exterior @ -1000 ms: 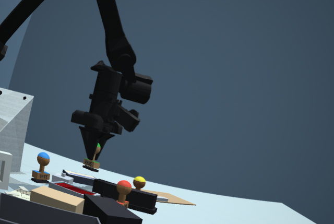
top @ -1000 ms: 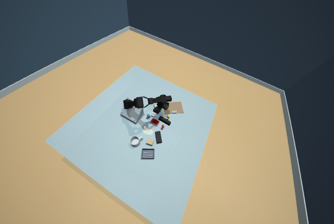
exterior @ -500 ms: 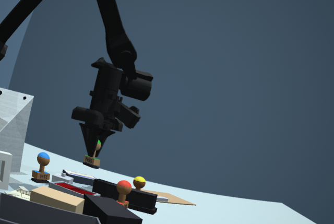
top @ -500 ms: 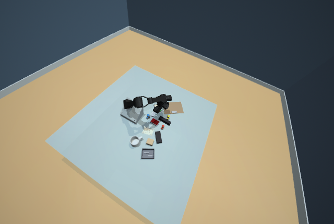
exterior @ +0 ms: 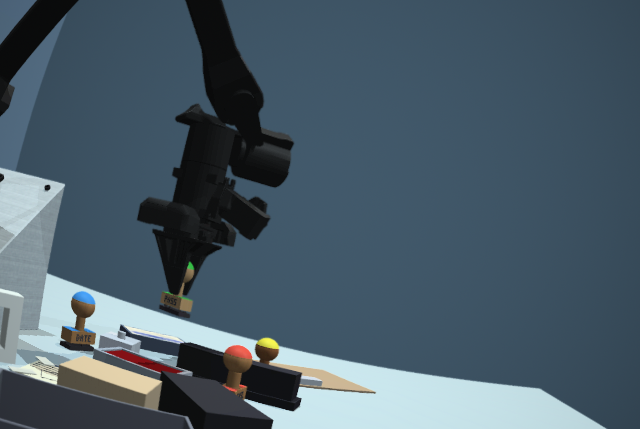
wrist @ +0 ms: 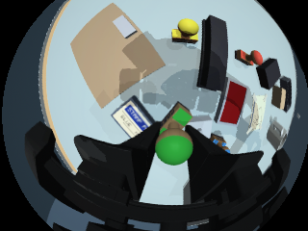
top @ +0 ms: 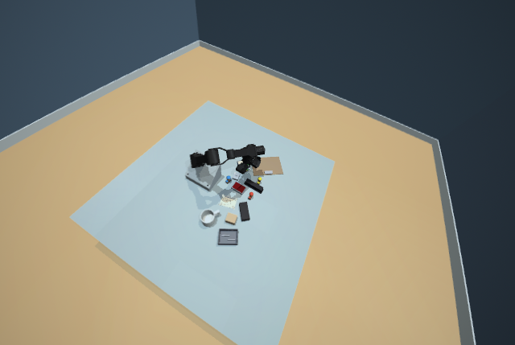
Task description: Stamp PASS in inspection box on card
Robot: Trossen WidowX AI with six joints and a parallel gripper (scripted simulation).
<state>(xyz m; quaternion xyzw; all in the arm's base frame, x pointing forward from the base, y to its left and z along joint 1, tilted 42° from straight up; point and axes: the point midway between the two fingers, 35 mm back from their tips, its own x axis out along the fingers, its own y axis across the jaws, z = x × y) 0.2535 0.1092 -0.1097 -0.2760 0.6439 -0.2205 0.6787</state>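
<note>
Right now the red ink pad is 3 cm ahead of my gripper tip, 12 cm to the right of it and 8 cm below it. Also, from my gripper tip: yellow-knobbed stamp: 12 cm ahead, 7 cm below; then green-topped pass stamp: right at my gripper tip; then long black block: 11 cm ahead, 5 cm to the right, 7 cm below.
</note>
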